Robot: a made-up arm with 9 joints. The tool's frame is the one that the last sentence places.
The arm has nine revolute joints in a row. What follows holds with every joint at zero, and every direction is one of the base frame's.
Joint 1 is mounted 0.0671 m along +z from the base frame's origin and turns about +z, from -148.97 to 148.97 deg.
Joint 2 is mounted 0.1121 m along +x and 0.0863 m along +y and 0.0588 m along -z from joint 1 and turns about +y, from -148.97 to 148.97 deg.
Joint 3 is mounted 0.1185 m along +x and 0.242 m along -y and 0.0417 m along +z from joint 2 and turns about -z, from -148.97 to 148.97 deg.
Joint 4 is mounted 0.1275 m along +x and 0.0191 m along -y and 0.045 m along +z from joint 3 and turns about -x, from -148.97 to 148.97 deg.
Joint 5 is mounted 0.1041 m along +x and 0.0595 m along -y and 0.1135 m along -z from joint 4 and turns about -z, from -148.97 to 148.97 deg.
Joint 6 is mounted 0.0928 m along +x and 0.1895 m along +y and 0.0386 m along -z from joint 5 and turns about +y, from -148.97 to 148.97 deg.
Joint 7 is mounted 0.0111 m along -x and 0.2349 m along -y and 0.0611 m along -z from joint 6 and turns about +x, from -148.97 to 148.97 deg.
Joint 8 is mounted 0.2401 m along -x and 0.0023 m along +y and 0.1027 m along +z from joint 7 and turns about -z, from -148.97 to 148.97 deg.
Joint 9 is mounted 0.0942 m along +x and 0.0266 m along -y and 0.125 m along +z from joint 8 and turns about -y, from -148.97 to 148.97 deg.
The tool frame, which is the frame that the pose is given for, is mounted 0.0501 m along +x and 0.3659 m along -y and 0.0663 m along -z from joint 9; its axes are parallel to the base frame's.
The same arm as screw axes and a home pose.
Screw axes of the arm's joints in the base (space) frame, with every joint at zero. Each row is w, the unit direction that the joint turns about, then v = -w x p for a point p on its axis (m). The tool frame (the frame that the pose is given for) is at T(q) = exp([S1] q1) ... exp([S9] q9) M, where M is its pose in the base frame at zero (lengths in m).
S1 = (0, 0, 1, 0, 0, 0)
S2 = (0, 1, 0, -0.0083, 0, 0.1121)
S3 = (0, 0, -1, 0.1557, 0.2306, 0)
S4 = (-1, 0, 0, 0, -0.095, -0.1748)
S5 = (0, 0, -1, 0.2343, 0.4622, 0)
S6 = (0, 1, 0, 0.0571, 0, 0.555)
S7 = (1, 0, 0, 0, -0.1182, 0.2797)
S8 = (0, 0, -1, 0.2774, 0.3038, 0)
S9 = (0, -1, 0, 0.1095, 0, -0.398)
M: xyz 0.4481 -0.6699 0.0432 (m) rpy 0 0 0 (rad, as in URDF)
Joint limits (rad, base to tool): -2.6..2.6 -2.6..2.6 -2.6..2.6 -2.6..2.6 -2.6..2.6 -2.6..2.6 -2.6..2.6 -2.6..2.6 -2.6..2.6

